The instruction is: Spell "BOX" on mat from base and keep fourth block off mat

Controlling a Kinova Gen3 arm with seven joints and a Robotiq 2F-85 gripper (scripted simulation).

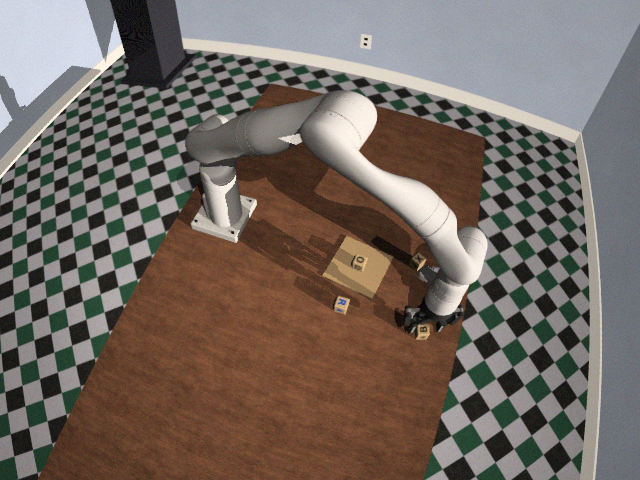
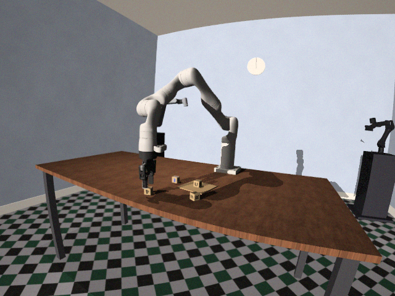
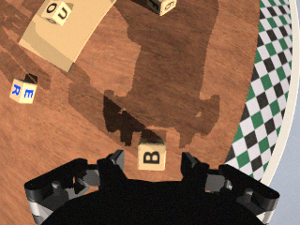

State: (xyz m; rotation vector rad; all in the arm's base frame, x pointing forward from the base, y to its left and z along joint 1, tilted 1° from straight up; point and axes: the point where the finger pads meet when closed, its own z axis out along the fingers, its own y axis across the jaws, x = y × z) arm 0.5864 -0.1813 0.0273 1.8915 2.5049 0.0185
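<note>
Now: hand 20 cm past the tan mat, 14 cm to the right of it and 5 cm above it.
</note>
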